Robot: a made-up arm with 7 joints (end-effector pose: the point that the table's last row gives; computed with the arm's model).
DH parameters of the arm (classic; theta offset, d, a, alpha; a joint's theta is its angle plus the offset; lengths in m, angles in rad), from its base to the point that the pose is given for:
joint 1: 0 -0.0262 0.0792 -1.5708
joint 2: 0.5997 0 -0.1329 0
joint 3: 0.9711 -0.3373 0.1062 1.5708
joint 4: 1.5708 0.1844 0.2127 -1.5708
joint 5: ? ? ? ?
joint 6: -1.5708 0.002 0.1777 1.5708
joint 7: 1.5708 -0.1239 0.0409 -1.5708
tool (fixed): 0 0.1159 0 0
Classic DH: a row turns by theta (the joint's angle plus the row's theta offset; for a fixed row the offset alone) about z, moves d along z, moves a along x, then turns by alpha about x.
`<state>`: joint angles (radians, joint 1 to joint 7).
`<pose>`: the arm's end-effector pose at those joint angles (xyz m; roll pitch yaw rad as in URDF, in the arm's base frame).
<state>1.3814 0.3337 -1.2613 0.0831 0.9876 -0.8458 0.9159</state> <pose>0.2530 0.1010 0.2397 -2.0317 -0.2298 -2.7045</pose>
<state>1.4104 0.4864 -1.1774 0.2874 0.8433 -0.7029 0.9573</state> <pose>0.2665 0.1168 0.2109 -1.9351 -0.6740 -2.5537</pose>
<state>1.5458 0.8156 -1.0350 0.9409 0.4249 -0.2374 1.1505</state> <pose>0.3197 0.1370 0.2150 1.9497 -1.0329 0.1688</pose>
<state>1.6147 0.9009 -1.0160 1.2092 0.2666 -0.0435 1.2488</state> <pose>0.3623 0.1609 0.2358 1.8177 -0.5021 0.3221</pose>
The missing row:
joint 5: 0 0.2172 -0.1062 1.5708
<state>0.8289 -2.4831 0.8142 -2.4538 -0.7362 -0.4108 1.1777</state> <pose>0.6479 -0.0028 -0.0236 2.2524 -0.6361 1.5402</pose>
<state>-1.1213 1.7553 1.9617 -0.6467 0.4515 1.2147 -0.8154</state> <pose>0.0734 0.0485 0.2652 -1.1956 -0.9360 0.2080</pose>
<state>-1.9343 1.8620 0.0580 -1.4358 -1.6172 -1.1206 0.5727</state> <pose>-0.1526 0.2313 0.0965 -2.5684 0.8103 -1.7628</pose>
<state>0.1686 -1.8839 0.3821 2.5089 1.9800 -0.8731 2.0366</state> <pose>0.1502 -0.4563 0.2375 -0.7015 0.5331 0.4180</pose>
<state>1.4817 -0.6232 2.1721 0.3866 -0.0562 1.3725 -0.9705</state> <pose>0.2268 0.2153 -0.3315 3.1285 0.6513 2.8559</pose>
